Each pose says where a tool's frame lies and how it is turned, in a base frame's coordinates. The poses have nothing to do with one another.
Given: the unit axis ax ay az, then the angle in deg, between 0 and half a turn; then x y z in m.
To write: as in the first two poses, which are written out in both.
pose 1, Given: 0.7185 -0.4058 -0.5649 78.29 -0.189 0.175 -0.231
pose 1, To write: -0.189 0.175 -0.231 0.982 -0.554 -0.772
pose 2, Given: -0.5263 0.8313 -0.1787 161.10 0.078 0.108 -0.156
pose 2, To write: 0.078 0.108 -0.156 -1.480 2.337 -0.502
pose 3, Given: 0.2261 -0.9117 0.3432 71.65 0.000 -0.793 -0.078
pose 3, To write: 0.000 -0.793 -0.078 0.283 -1.140 0.429
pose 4, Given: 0.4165 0.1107 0.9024 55.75 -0.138 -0.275 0.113
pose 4, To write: -0.138 -0.275 0.113 0.405 0.108 0.878
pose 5, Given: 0.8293 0.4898 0.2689 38.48 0.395 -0.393 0.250
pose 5, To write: 0.395 -0.393 0.250 0.557 0.329 0.181
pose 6, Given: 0.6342 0.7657 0.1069 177.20 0.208 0.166 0.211
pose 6, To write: 0.208 0.166 0.211 1.961 2.368 0.331
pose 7, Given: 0.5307 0.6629 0.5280 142.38 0.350 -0.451 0.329
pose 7, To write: 0.350 -0.451 0.329 1.319 1.647 1.312
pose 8, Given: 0.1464 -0.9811 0.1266 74.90 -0.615 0.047 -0.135
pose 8, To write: -0.615 0.047 -0.135 0.191 -1.283 0.165
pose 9, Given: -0.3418 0.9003 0.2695 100.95 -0.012 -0.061 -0.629
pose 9, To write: -0.012 -0.061 -0.629 -0.602 1.586 0.475
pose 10, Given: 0.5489 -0.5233 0.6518 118.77 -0.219 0.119 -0.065
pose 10, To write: -0.219 0.119 -0.065 1.138 -1.085 1.351
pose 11, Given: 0.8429 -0.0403 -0.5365 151.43 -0.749 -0.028 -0.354
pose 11, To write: -0.749 -0.028 -0.354 2.228 -0.107 -1.418
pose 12, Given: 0.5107 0.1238 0.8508 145.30 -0.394 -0.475 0.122
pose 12, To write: -0.394 -0.475 0.122 1.295 0.314 2.158
